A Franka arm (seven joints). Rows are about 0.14 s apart.
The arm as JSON. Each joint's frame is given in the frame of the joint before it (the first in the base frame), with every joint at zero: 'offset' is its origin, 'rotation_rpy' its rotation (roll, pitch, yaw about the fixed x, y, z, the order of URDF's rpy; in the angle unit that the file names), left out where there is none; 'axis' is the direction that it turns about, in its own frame. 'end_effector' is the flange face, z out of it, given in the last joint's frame.
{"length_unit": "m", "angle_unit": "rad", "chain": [
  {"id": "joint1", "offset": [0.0, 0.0, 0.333], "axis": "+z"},
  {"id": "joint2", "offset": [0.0, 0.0, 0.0], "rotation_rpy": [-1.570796, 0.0, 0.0], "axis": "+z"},
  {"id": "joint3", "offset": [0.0, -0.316, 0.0], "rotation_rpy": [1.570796, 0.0, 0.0], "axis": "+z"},
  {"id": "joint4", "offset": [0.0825, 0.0, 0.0], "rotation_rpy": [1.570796, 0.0, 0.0], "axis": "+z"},
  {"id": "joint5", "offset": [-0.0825, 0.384, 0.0], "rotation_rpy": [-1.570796, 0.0, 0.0], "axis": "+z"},
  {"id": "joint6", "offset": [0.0, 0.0, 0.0], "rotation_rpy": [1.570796, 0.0, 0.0], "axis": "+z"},
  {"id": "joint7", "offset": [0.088, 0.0, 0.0], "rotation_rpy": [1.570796, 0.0, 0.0], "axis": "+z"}
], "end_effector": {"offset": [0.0, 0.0, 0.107]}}
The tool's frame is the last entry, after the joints.
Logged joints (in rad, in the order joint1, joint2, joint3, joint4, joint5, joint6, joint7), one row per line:
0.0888 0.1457 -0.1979 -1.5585 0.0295 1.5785 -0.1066
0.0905 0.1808 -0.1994 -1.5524 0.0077 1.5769 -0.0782
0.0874 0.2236 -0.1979 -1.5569 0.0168 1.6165 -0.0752
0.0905 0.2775 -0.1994 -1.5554 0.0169 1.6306 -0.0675
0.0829 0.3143 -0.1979 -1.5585 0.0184 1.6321 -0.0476
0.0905 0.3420 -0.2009 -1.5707 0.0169 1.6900 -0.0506
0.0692 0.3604 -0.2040 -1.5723 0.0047 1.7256 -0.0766
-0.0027 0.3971 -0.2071 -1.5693 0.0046 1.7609 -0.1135
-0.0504 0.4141 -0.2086 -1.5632 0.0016 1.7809 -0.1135
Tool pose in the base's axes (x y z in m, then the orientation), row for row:
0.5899 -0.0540 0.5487 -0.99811 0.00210 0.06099 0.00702
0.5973 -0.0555 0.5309 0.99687 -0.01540 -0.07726 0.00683
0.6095 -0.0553 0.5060 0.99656 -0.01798 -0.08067 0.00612
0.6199 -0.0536 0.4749 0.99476 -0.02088 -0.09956 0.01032
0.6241 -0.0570 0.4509 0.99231 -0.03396 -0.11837 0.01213
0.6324 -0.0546 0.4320 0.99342 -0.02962 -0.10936 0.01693
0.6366 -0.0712 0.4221 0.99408 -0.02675 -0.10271 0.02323
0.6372 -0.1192 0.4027 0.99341 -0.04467 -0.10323 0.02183
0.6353 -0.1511 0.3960 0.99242 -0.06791 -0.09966 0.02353
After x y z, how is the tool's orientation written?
As a quaternion, x y z w.
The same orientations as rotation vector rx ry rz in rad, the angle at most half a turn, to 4 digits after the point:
-3.1217 0.0066 0.1908
3.1182 -0.0482 -0.2417
3.1186 -0.0563 -0.2524
3.1048 -0.0652 -0.3107
3.0936 -0.1059 -0.3690
3.0877 -0.0921 -0.3399
3.0776 -0.0828 -0.3180
3.0783 -0.1384 -0.3199
3.0719 -0.2102 -0.3085

